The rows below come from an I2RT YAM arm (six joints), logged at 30 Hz.
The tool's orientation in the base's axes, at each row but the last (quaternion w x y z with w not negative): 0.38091 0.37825 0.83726 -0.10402; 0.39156 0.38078 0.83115 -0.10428; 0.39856 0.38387 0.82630 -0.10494; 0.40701 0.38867 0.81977 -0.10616
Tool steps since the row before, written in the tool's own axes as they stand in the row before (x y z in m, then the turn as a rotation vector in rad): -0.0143 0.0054 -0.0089 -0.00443 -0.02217 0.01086; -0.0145 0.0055 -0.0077 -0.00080 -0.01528 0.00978; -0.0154 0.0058 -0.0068 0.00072 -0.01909 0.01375; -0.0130 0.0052 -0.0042 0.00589 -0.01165 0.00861
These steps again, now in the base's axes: 0.0049 -0.0001 0.0170 -0.00785 -0.02282 -0.00683; 0.0054 -0.0006 0.0164 -0.00501 -0.01557 -0.00789; 0.0062 -0.0013 0.0166 -0.00604 -0.01924 -0.01214; 0.0061 -0.0016 0.0132 -0.00555 -0.00885 -0.01164
